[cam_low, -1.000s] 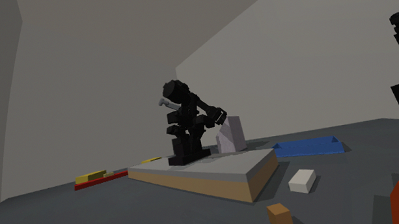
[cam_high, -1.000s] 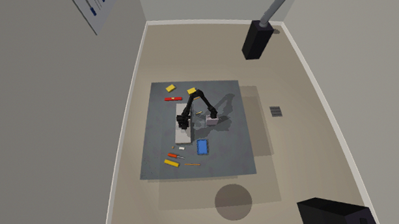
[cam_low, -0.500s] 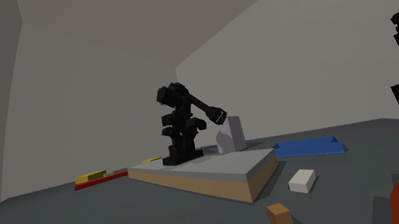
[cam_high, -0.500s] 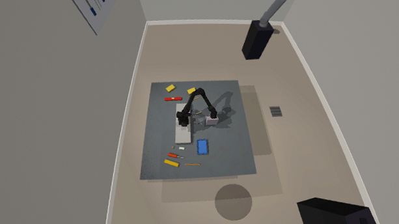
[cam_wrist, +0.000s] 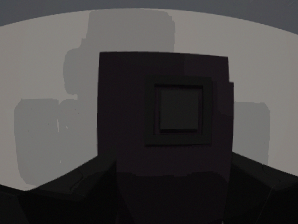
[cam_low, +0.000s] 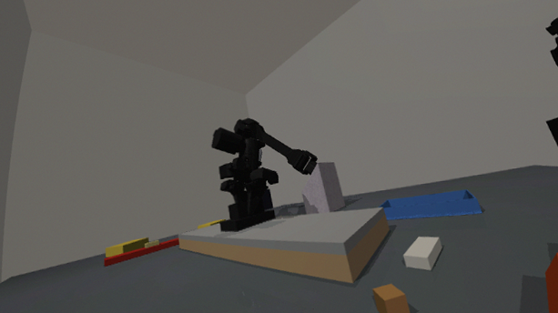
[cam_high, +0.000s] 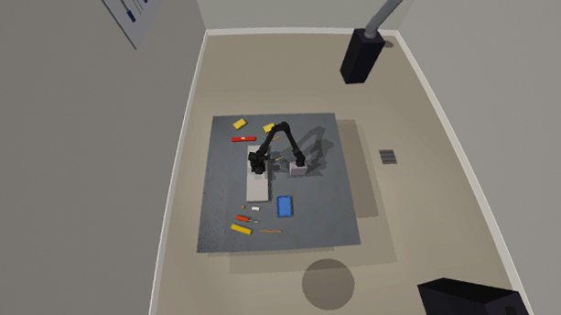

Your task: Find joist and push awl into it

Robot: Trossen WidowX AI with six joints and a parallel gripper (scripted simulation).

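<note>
The blue tray lies 36 cm to the left of my gripper tip, 18 cm behind it and 5 cm below it. From my gripper tip the other things lie so: awl: 18 cm behind, 7 cm to the right, 6 cm below; square light: 3 cm above, 2 cm ahead; black stud finder: 2 cm above, 1 cm ahead.
</note>
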